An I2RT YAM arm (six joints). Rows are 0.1 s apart.
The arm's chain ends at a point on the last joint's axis. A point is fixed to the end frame.
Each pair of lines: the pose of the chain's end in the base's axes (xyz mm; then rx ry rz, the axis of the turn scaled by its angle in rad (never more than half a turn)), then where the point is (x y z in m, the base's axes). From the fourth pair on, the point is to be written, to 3 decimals.
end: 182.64, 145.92, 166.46, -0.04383, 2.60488, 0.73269
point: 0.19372 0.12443 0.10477
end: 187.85, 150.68, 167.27, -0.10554, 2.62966, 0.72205
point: 0.19927 0.12836 0.10593
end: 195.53, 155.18, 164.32, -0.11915, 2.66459, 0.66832
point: 0.20596 0.13016 0.10386
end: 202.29, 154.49, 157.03, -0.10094, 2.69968, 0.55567
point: 0.211 0.124 0.099
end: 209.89, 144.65, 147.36, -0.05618, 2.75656, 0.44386
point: 0.215 0.110 0.091
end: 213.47, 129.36, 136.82, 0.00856, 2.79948, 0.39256
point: 0.215 0.093 0.082
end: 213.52, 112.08, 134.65, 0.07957, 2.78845, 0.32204
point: 0.213 0.073 0.081
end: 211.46, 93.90, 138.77, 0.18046, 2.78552, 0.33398
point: 0.208 0.056 0.084
